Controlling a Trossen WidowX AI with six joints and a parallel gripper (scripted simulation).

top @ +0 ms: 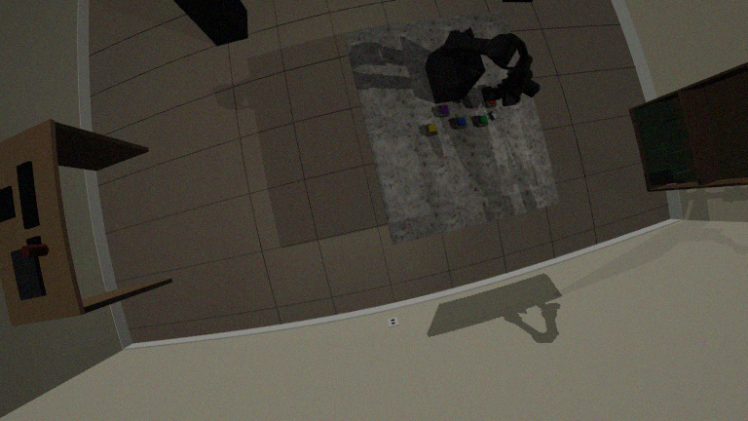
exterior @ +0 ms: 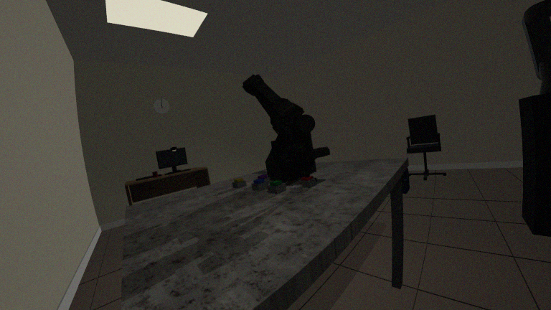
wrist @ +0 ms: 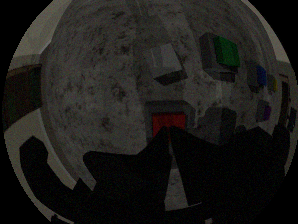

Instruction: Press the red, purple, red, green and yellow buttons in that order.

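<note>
My gripper tip is now 10 mm above the red button. The rest, counted from my gripper tip: green button 90 mm ahead, 70 mm to the right; blue button 180 mm to the right, 90 mm ahead; light grey block 70 mm ahead, 20 mm below, 10 mm to the left.
</note>
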